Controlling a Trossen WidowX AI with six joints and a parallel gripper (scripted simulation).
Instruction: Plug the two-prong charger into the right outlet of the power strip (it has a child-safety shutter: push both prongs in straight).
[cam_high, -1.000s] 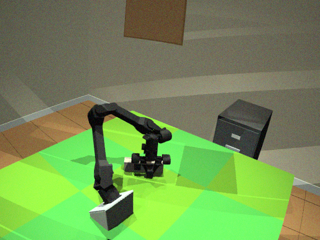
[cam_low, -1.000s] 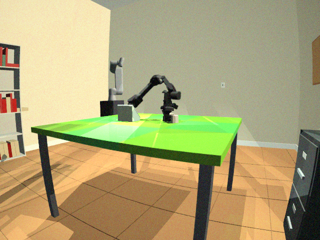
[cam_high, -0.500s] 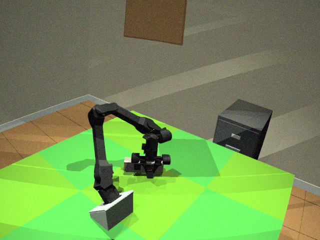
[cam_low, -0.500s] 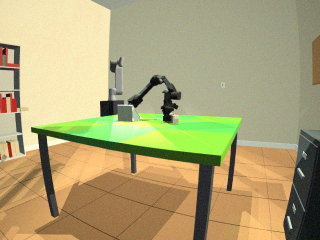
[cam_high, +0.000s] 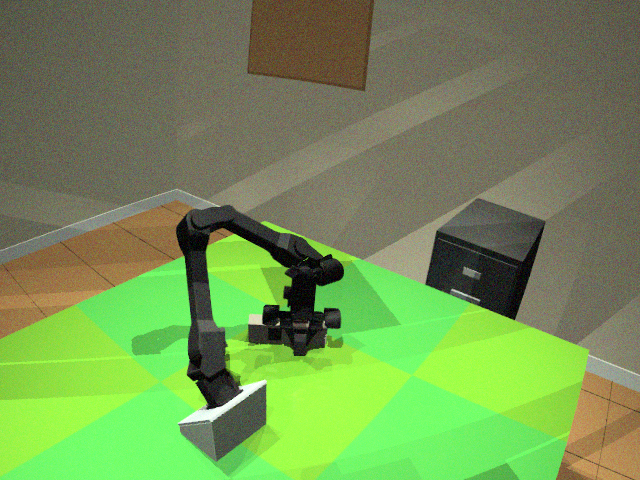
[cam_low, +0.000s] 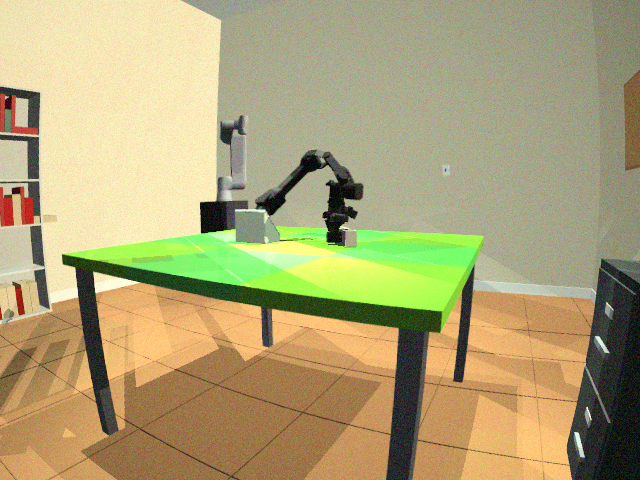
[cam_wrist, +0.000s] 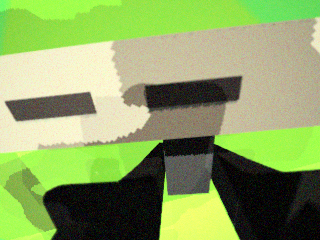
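My gripper tip is 1 cm to the right of the two-prong charger, 1 cm below it and 1 cm short of it.
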